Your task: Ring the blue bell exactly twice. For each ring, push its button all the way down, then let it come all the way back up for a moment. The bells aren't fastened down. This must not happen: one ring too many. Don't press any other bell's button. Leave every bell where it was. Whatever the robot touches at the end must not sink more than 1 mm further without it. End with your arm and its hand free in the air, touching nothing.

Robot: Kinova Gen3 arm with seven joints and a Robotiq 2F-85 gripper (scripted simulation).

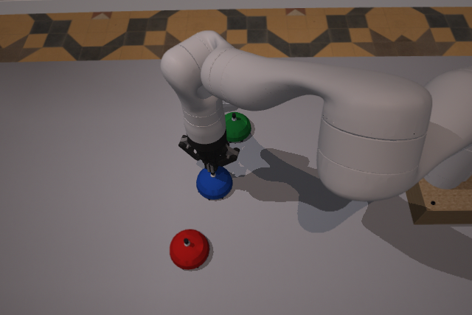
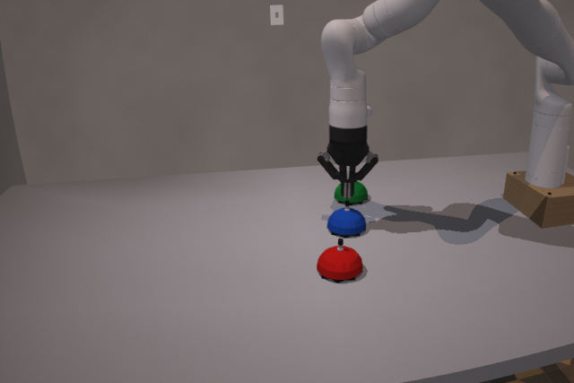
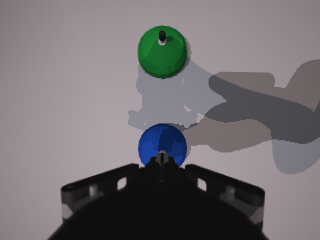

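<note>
My gripper is now 50 mm above the blue bell. Round my hand: green bell: 150 mm to the right, 60 mm behind, 50 mm below; red bell: 150 mm to the left, 60 mm ahead, 50 mm below.
</note>
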